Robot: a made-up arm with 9 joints. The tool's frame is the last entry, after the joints.
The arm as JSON. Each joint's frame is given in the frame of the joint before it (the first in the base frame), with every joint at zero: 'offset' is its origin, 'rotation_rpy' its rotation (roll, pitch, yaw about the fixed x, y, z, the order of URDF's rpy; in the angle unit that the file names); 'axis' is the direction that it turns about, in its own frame. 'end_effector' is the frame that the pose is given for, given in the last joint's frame.
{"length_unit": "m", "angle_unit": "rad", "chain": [
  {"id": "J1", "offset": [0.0, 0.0, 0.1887], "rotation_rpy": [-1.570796, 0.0, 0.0], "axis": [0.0, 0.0, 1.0]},
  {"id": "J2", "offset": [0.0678, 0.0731, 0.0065], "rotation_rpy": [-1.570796, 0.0, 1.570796], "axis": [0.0, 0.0, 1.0]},
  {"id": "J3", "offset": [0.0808, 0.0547, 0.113], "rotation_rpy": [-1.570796, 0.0, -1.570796], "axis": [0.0, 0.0, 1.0]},
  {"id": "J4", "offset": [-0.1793, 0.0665, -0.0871], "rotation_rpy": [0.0, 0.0, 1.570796], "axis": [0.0, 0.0, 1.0]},
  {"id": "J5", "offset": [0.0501, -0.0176, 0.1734], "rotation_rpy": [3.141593, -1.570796, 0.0], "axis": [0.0, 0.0, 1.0]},
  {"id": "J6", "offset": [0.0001, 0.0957, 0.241], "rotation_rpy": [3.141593, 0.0, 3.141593], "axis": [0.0, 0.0, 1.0]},
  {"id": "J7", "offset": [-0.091, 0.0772, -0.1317], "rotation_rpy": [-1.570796, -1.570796, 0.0], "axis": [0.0, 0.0, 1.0]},
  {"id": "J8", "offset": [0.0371, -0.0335, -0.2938], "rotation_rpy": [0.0, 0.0, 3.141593], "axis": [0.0, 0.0, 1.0]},
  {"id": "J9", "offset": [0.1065, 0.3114, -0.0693], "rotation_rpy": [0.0, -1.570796, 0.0], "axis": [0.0, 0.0, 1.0]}
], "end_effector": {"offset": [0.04, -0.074, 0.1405], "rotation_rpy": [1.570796, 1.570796, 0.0]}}
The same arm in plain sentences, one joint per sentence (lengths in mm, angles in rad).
The arm has nine revolute joints in a row. What follows holds with every joint at zero, and every direction is one of the base frame's.
Joint 1 is mounted 188.7 mm along +z from the base frame's origin and turns about +y.
Joint 2 is mounted 67.8 mm along +x and 6.5 mm along +y and 73.1 mm along -z from joint 1 and turns about -x.
Joint 3 is mounted 113.0 mm along -x and 54.7 mm along -y and 80.8 mm along -z from joint 2 and turns about -z.
Joint 4 is mounted 66.5 mm along +x and 179.3 mm along -y and 87.1 mm along +z from joint 3 and turns about -z.
Joint 5 is mounted 50.1 mm along +x and 17.6 mm along +y and 173.4 mm along -z from joint 4 and turns about +x.
Joint 6 is mounted 241.0 mm along +x and 95.7 mm along +y and 0.1 mm along -z from joint 5 and turns about -x.
Joint 7 is mounted 131.7 mm along +x and 77.2 mm along +y and 91.0 mm along -z from joint 6 and turns about +y.
Joint 8 is mounted 37.1 mm along -x and 293.8 mm along -y and 33.5 mm along -z from joint 7 and turns about +y.
Joint 9 is mounted 106.5 mm along +x and 69.3 mm along -y and 311.4 mm along -z from joint 8 and turns about -x.
The tool frame, which is the frame that the pose is given for, is mounted 140.5 mm along -x and 40.0 mm along +y and 74.0 mm along +z from joint 9; its axes are the base frame's turned by roll 0.0000, pitch 0.0000 and yaw 0.0000 rad (as in URDF: about the fixed x, then y, then z).

